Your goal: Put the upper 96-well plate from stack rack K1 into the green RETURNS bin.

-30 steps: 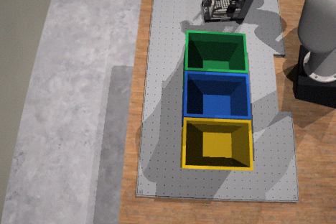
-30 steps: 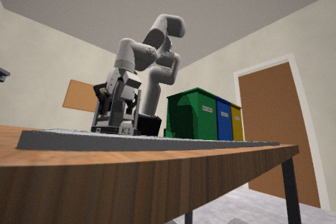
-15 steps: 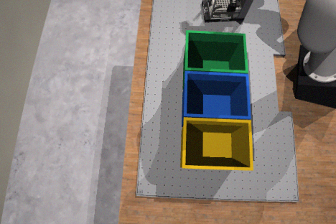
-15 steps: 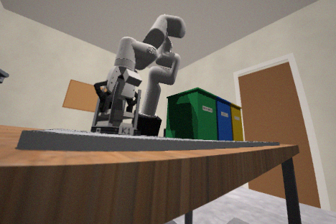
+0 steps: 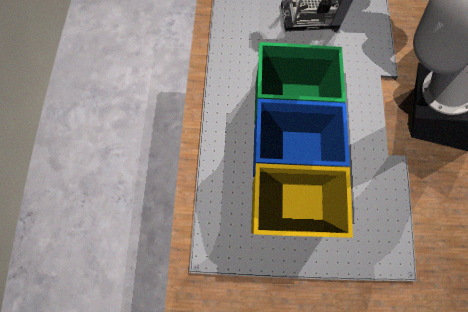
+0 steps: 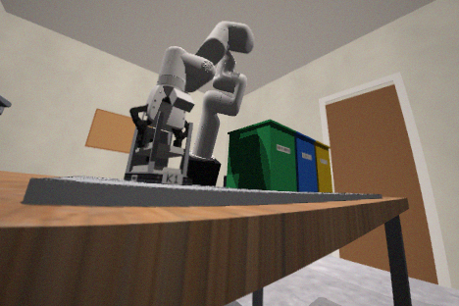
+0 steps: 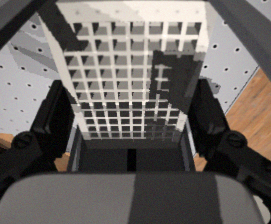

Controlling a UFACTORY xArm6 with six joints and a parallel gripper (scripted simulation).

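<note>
Right now my hand is 290 mm to the right of the green bin and 50 mm short of it. The rest, counted from my hand: blue bin (420 mm to the left, 30 mm ahead); then yellow bin (550 mm to the left, 20 mm ahead).
</note>
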